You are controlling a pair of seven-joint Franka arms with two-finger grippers.
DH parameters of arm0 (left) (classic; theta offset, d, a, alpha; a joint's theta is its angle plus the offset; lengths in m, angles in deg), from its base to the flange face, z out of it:
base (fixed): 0 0 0 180
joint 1: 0 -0.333 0 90
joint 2: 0 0 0 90
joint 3: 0 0.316 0.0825 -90
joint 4: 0 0 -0.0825 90
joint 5: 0 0.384 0 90
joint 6: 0 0 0.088 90
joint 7: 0 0.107 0 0
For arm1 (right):
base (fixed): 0 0 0 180
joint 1: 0 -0.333 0 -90
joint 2: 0 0 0 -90
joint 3: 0 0.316 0.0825 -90
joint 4: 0 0 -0.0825 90
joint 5: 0 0.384 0 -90
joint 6: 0 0 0.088 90
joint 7: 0 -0.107 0 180
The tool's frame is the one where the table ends.
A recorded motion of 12 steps. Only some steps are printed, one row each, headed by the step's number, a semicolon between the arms.
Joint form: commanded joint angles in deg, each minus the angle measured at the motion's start. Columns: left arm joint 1, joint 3, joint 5, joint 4, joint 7, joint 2, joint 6; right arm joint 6, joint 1, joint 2, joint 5, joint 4, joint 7, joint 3.
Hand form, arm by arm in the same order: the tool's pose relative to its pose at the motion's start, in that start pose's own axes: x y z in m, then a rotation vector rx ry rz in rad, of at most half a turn. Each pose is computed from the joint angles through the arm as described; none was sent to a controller.
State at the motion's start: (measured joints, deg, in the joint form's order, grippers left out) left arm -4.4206 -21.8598 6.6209 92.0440 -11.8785 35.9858 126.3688; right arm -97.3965 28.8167 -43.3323 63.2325 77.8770 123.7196 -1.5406
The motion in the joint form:
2: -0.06 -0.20 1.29 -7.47 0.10 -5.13 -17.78; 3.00 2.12 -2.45 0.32 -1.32 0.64 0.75
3: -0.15 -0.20 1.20 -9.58 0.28 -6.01 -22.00; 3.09 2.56 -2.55 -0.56 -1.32 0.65 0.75
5: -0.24 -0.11 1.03 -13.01 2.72 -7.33 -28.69; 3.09 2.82 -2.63 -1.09 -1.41 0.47 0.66
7: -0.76 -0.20 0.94 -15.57 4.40 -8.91 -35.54; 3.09 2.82 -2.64 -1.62 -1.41 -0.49 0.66
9: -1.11 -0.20 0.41 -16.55 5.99 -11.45 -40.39; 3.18 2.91 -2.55 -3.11 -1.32 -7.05 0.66
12: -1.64 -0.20 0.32 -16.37 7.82 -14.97 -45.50; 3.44 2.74 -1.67 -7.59 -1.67 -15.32 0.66
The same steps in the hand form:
2: -0.0028 -0.0006 -0.0923 0.0786 -0.0835 0.0065; -0.0230 -0.0032 -0.0037 0.0236 0.0452 0.0179
3: -0.0049 -0.0022 -0.1138 0.0890 -0.1046 0.0027; -0.0278 -0.0047 -0.0078 0.0275 0.0337 0.0212
5: -0.0101 -0.0050 -0.1479 0.1014 -0.1402 0.0332; -0.0308 -0.0053 -0.0112 0.0279 0.0249 0.0260
7: -0.0206 -0.0107 -0.1788 0.1153 -0.1882 0.0471; -0.0317 -0.0059 -0.0112 0.0334 0.0171 0.0420
9: -0.0351 -0.0112 -0.2094 0.1228 -0.2144 0.0646; -0.0338 -0.0079 -0.0123 0.0477 -0.0061 0.1548
12: -0.0565 -0.0126 -0.2407 0.1431 -0.2480 0.0845; -0.0274 -0.0097 -0.0171 0.0785 -0.0808 0.2722

